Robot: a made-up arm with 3 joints. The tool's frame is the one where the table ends. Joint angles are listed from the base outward.
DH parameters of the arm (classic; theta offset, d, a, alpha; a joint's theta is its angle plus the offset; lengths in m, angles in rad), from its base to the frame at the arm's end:
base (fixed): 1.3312 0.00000 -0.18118 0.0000
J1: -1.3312 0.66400 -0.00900 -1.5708
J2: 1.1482 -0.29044 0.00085 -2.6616
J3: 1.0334 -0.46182 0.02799 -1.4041
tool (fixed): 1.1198 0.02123 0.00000 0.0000
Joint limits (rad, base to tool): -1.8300..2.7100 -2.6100..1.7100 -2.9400..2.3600
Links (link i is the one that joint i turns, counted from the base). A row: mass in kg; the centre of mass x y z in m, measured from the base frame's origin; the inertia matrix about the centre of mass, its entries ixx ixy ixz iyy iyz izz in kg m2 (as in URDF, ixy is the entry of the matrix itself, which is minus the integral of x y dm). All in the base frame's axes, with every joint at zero. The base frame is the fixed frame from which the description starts. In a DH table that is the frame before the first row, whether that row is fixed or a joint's. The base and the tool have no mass.
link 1: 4.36; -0.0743 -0.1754 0.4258; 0.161 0 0.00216 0.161 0 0.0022
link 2: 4.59; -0.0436 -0.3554 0.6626; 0.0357 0.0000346 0 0.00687 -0.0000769 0.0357
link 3: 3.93; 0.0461 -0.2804 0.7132; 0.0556 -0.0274 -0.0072 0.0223 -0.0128 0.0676
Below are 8 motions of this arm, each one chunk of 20 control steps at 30 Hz.
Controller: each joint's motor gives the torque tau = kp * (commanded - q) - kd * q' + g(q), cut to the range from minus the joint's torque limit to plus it. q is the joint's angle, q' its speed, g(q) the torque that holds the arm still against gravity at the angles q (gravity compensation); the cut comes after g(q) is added. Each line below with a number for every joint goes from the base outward.
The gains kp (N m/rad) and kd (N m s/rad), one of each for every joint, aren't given. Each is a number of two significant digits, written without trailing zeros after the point. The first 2 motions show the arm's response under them.
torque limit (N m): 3.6 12 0.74
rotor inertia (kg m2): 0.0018 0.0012 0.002
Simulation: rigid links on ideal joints. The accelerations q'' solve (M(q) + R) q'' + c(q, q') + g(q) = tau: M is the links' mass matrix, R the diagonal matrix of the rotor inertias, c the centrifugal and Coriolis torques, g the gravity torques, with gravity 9.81 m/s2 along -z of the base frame. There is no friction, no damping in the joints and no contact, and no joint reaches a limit. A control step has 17 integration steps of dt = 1/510 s. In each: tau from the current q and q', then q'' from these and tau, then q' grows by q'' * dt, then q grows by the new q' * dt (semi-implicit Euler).
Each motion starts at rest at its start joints. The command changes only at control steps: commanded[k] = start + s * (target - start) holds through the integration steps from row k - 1 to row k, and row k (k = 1, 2, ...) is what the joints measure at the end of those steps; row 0 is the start. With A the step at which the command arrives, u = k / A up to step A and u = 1 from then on. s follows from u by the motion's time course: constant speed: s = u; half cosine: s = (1 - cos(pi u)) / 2; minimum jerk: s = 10 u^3 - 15 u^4 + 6 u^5; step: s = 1 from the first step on.
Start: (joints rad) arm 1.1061 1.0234 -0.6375
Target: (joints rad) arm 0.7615 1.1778 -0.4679
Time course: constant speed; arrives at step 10
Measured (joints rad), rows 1 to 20:
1: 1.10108 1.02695 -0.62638
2: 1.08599 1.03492 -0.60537
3: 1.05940 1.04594 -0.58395
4: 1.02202 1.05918 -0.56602
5: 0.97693 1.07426 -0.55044
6: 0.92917 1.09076 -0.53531
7: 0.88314 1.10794 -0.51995
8: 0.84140 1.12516 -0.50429
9: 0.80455 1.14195 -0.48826
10: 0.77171 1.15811 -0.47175
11: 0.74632 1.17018 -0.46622
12: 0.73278 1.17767 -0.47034
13: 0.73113 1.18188 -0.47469
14: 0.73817 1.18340 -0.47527
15: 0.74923 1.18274 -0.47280
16: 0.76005 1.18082 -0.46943
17: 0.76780 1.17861 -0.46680
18: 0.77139 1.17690 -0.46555
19: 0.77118 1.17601 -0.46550
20: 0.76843 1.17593 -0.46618
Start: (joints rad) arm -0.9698 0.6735 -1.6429
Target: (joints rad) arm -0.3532 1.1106 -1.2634
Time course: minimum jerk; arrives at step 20
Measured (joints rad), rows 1 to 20:
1: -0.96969 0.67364 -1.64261
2: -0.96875 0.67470 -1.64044
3: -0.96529 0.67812 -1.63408
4: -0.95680 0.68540 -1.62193
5: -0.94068 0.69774 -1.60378
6: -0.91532 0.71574 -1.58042
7: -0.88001 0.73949 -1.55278
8: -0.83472 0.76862 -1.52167
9: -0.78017 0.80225 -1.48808
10: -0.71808 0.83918 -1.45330
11: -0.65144 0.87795 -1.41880
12: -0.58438 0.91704 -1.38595
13: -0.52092 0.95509 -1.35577
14: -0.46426 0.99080 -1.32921
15: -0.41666 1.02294 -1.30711
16: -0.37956 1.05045 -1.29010
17: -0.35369 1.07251 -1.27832
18: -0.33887 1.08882 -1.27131
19: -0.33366 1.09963 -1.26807
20: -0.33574 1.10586 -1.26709
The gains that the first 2 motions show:
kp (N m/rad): 95 39 6.5
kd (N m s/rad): 3.6 2.4 0.15
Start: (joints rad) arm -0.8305 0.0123 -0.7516
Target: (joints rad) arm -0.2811 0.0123 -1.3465
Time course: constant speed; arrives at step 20
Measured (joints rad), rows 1 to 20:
1: -0.82663 0.01098 -0.76409
2: -0.81422 0.00941 -0.79177
3: -0.79211 0.00902 -0.82611
4: -0.76148 0.00979 -0.86076
5: -0.72557 0.01103 -0.89392
6: -0.68815 0.01218 -0.92583
7: -0.65223 0.01299 -0.95693
8: -0.61954 0.01343 -0.98732
9: -0.59045 0.01358 -1.01698
10: -0.56429 0.01350 -1.04603
11: -0.53986 0.01328 -1.07474
12: -0.51584 0.01300 -1.10344
13: -0.49123 0.01274 -1.13240
14: -0.46546 0.01256 -1.16177
15: -0.43845 0.01248 -1.19151
16: -0.41045 0.01249 -1.22152
17: -0.38189 0.01256 -1.25165
18: -0.35321 0.01265 -1.28175
19: -0.32477 0.01273 -1.31175
20: -0.29674 0.01279 -1.34159

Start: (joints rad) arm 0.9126 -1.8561 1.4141
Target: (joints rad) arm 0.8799 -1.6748 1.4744
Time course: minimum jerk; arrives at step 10
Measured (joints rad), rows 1 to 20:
1: 0.91255 -1.85572 1.41441
2: 0.91213 -1.85297 1.41651
3: 0.91075 -1.84476 1.42212
4: 0.90784 -1.82883 1.43142
5: 0.90312 -1.80510 1.44287
6: 0.89689 -1.77585 1.45426
7: 0.88996 -1.74502 1.46375
8: 0.88348 -1.71714 1.47025
9: 0.87860 -1.69590 1.47344
10: 0.87599 -1.68288 1.47392
11: 0.87556 -1.67666 1.47341
12: 0.87664 -1.67448 1.47331
13: 0.87835 -1.67407 1.47378
14: 0.87995 -1.67422 1.47430
15: 0.88102 -1.67441 1.47448
16: 0.88142 -1.67452 1.47439
17: 0.88127 -1.67459 1.47425
18: 0.88079 -1.67464 1.47423
19: 0.88022 -1.67471 1.47433
20: 0.87974 -1.67477 1.47444

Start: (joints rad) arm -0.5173 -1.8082 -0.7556
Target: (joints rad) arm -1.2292 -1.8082 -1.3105
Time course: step
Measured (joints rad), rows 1 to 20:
1: -0.52394 -1.81264 -0.81429
2: -0.54350 -1.81884 -0.97677
3: -0.57645 -1.81984 -1.22229
4: -0.62317 -1.80706 -1.39340
5: -0.68281 -1.79517 -1.45680
6: -0.75492 -1.78943 -1.42359
7: -0.83937 -1.79061 -1.33618
8: -0.93617 -1.79907 -1.28102
9: -1.04570 -1.80863 -1.27366
10: -1.16331 -1.81536 -1.28916
11: -1.27069 -1.81978 -1.30327
12: -1.36532 -1.82101 -1.30727
13: -1.44716 -1.82050 -1.30609
14: -1.51617 -1.81941 -1.30513
15: -1.57233 -1.81816 -1.30596
16: -1.61562 -1.81687 -1.30767
17: -1.64603 -1.81567 -1.30907
18: -1.66353 -1.81471 -1.30973
19: -1.66812 -1.81406 -1.30979
20: -1.65980 -1.81374 -1.30958

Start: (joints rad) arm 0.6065 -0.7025 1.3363
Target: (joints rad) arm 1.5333 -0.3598 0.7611
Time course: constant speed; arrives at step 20
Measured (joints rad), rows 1 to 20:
1: 0.61352 -0.69972 1.32451
2: 0.63328 -0.69149 1.29559
3: 0.66668 -0.67831 1.25852
4: 0.71358 -0.66195 1.22273
5: 0.77230 -0.64394 1.19174
6: 0.83740 -0.62504 1.16429
7: 0.90149 -0.60582 1.13765
8: 0.95978 -0.58692 1.10998
9: 1.01087 -0.56873 1.08119
10: 1.05579 -0.55132 1.05200
11: 1.09705 -0.53451 1.02297
12: 1.13735 -0.51803 0.99420
13: 1.17874 -0.50159 0.96553
14: 1.22225 -0.48497 0.93680
15: 1.26797 -0.46807 0.90796
16: 1.31532 -0.45090 0.87904
17: 1.36346 -0.43355 0.85011
18: 1.41160 -0.41612 0.82121
19: 1.45925 -0.39872 0.79237
20: 1.50619 -0.38141 0.76358

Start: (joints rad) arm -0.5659 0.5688 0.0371
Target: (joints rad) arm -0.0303 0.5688 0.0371
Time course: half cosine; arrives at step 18
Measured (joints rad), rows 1 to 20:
1: -0.56532 0.56883 0.03714
2: -0.56231 0.56895 0.03723
3: -0.55420 0.56916 0.03731
4: -0.53855 0.56942 0.03725
5: -0.51423 0.56963 0.03704
6: -0.48106 0.56975 0.03675
7: -0.43971 0.56974 0.03647
8: -0.39171 0.56959 0.03624
9: -0.33937 0.56932 0.03609
10: -0.28547 0.56896 0.03605
11: -0.23254 0.56860 0.03613
12: -0.18269 0.56827 0.03630
13: -0.13749 0.56802 0.03650
14: -0.09809 0.56786 0.03667
15: -0.06527 0.56777 0.03680
16: -0.03962 0.56773 0.03689
17: -0.02160 0.56773 0.03695
18: -0.01159 0.56774 0.03699
19: -0.00932 0.56778 0.03705
20: -0.01305 0.56789 0.03715

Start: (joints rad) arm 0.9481 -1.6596 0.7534
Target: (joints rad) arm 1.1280 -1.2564 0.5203
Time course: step
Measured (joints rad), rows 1 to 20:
1: 0.95095 -1.58025 0.81301
2: 0.96378 -1.44407 0.87166
3: 0.99186 -1.34307 0.83080
4: 1.03627 -1.29094 0.68171
5: 1.09128 -1.26747 0.49613
6: 1.13951 -1.24793 0.42369
7: 1.17513 -1.23606 0.44977
8: 1.19785 -1.23597 0.49963
9: 1.20708 -1.24253 0.52987
10: 1.20237 -1.24909 0.53514
11: 1.18366 -1.25248 0.52766
12: 1.15557 -1.25376 0.51937
13: 1.12908 -1.25517 0.51640
14: 1.11139 -1.25717 0.51866
15: 1.10460 -1.25914 0.52251
16: 1.10691 -1.26029 0.52471
17: 1.11451 -1.26025 0.52433
18: 1.12338 -1.25916 0.52230
19: 1.13055 -1.25757 0.52006
20: 1.13453 -1.25610 0.51860

